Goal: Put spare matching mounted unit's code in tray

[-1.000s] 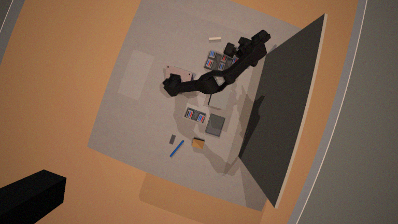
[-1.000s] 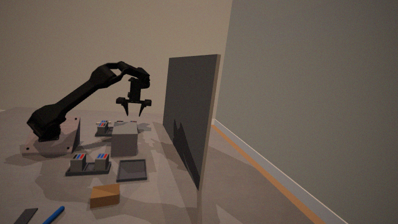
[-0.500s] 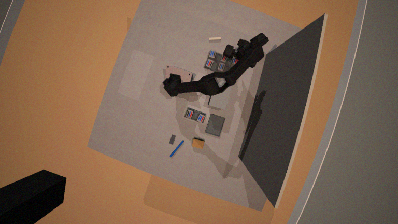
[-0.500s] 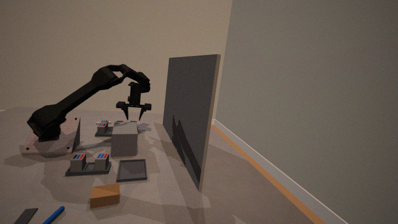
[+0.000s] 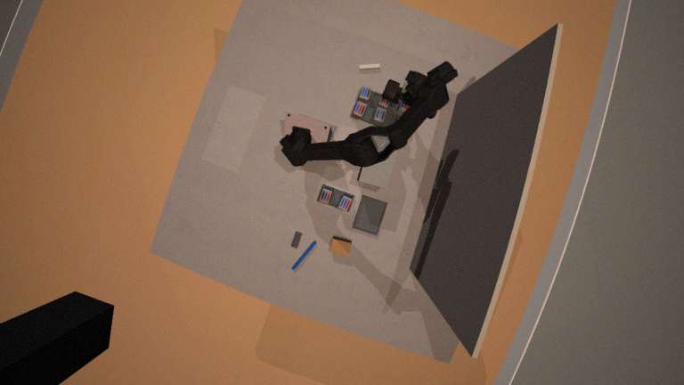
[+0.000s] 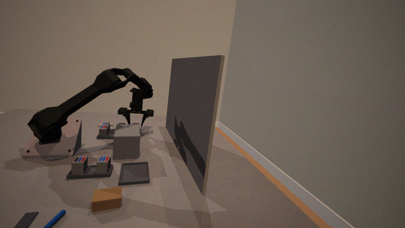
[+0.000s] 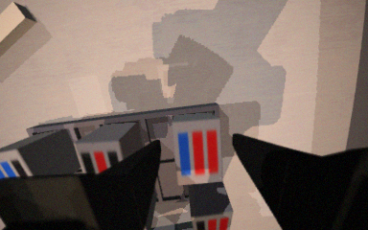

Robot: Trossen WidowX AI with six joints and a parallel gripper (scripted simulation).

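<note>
Now: gripper tip 42 cm to the left of the shallow grey tray, 4 cm above it and 3 cm past it. From my gripper tip the other things lie so: blue pen (63 cm to the right, 24 cm behind, 3 cm below); then tall black panel (24 cm to the right, 19 cm ahead, 19 cm above).
</note>
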